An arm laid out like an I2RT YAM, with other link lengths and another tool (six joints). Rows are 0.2 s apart.
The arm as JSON. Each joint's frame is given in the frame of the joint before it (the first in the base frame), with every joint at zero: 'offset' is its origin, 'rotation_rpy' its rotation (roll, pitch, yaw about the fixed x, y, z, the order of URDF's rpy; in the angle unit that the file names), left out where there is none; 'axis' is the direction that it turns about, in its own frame. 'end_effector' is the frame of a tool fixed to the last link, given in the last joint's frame.
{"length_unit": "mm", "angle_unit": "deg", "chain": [
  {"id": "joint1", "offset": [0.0, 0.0, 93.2], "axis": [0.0, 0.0, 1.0]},
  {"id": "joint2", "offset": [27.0, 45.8, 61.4], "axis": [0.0, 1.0, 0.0]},
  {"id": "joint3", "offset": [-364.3, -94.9, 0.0], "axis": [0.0, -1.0, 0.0]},
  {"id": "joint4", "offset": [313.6, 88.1, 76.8], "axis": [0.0, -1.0, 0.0]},
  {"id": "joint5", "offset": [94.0, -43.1, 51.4], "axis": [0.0, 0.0, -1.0]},
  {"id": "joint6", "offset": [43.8, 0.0, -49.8], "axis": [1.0, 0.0, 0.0]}
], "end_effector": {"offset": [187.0, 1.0, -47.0], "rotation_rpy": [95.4, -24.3, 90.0]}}
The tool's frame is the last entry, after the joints.
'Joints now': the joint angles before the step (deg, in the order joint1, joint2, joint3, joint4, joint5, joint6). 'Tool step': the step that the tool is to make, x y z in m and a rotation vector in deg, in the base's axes. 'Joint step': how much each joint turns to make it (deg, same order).
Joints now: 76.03, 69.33, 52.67, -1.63, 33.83, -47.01
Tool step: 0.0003, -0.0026, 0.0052, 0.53, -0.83, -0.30
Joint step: 0.16, -0.54, -0.37, 0.88, 0.65, -0.61
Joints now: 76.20, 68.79, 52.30, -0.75, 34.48, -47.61
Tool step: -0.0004, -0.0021, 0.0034, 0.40, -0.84, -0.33
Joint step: 0.33, -0.41, -0.54, 1.06, 0.84, -0.61
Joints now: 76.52, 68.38, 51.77, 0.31, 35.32, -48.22
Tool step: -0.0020, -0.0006, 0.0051, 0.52, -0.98, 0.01
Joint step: 0.54, -0.44, -0.45, 1.22, 0.74, -0.81
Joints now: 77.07, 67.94, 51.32, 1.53, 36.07, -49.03
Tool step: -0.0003, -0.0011, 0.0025, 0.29, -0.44, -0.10
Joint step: 0.15, -0.27, -0.24, 0.57, 0.33, -0.36
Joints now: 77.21, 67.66, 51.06, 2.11, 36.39, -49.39
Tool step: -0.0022, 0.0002, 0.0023, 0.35, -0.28, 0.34
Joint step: 0.29, -0.34, -0.23, 0.44, 0.00, -0.25
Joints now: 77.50, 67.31, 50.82, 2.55, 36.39, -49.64
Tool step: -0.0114, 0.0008, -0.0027, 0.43, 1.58, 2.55
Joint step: 0.45, -1.54, -0.36, -1.85, -2.44, 1.31
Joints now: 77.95, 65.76, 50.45, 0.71, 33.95, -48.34
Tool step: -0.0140, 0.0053, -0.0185, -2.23, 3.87, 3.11
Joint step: 0.25, 0.05, 1.03, -5.44, -3.70, 2.78
